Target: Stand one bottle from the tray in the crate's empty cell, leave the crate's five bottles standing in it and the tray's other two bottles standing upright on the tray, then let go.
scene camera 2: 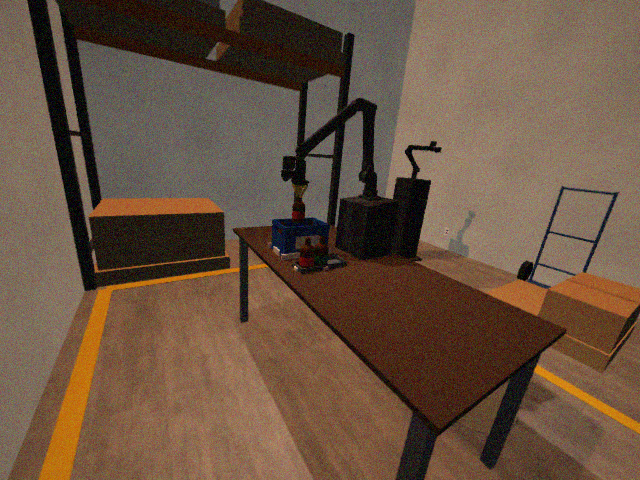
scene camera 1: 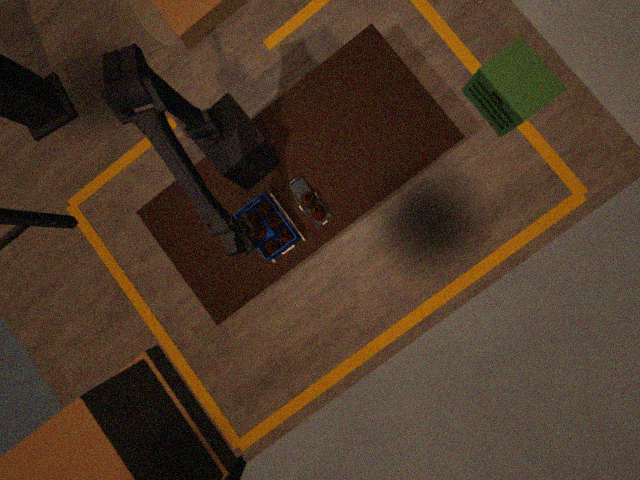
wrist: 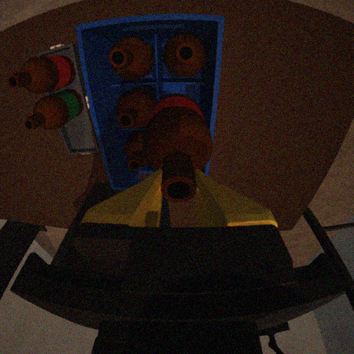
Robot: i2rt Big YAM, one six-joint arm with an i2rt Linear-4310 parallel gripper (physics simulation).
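Observation:
My gripper is shut on the neck of a brown bottle with a red label. The bottle hangs upright over the blue crate, its base about at rim height; the crate wall hides the base in scene camera 2. In the wrist view, several brown bottles stand in crate cells; the held bottle hides part of the crate, and part of an empty cell shows beyond it. A red-labelled bottle and a green-labelled bottle stand upright on the grey tray.
The tray stands beside the crate on the brown table. The crate is near the table's far left end in scene camera 2. The arm's black pedestal stands behind the table. A tall shelf rack and a large box stand beyond.

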